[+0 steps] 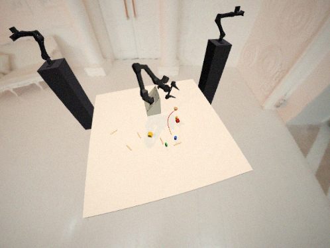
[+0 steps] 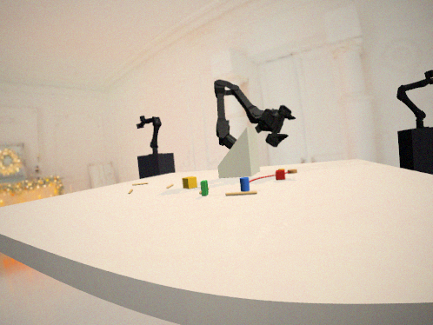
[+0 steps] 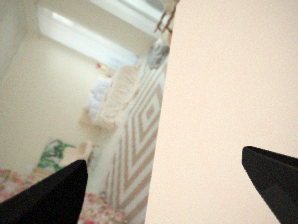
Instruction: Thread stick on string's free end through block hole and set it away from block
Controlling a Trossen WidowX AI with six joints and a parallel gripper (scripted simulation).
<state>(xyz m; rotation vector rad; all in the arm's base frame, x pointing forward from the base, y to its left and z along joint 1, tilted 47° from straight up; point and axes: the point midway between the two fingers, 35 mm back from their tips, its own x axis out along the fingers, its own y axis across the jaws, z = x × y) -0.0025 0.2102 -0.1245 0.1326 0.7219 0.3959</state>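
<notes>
Now: gripper tip 190 mm short of the red block, 40 mm to the left of it and 180 mm above it. Also, from my gripper tip: blue cylinder (380 mm ahead, 110 mm to the right, 170 mm below); then yellow round button (150 mm ahead, 40 mm to the right, 180 mm below); then round wooden button (10 mm ahead, 10 mm to the right, 190 mm below).
</notes>
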